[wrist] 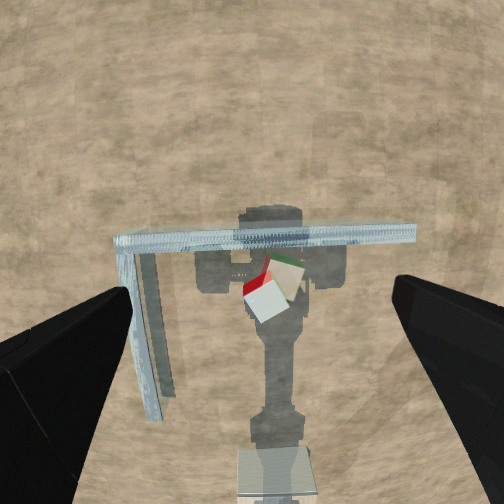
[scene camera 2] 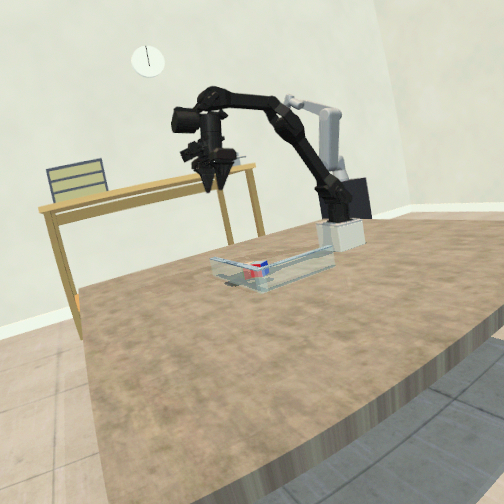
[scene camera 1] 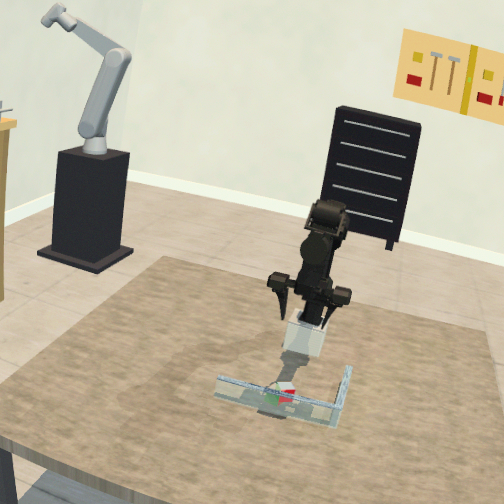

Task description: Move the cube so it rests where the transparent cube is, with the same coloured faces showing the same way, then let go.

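The cube (wrist: 272,288) is small, with red, green, white and tan faces, and lies on the wooden table inside a glassy L-shaped corner frame (wrist: 200,262). It also shows in scene camera 1 (scene camera 1: 283,394) and scene camera 2 (scene camera 2: 260,267). A separate transparent cube cannot be made out. My gripper (wrist: 262,350) hangs high above the cube, open and empty, its two black fingers at the wrist view's lower corners. It also shows in scene camera 1 (scene camera 1: 283,305) and scene camera 2 (scene camera 2: 214,180).
The arm's white base block (scene camera 1: 304,338) stands on the table just behind the frame. A black slatted cabinet (scene camera 1: 373,176), a second grey arm on a black pedestal (scene camera 1: 88,203) and a wooden side table (scene camera 2: 150,190) stand off the table.
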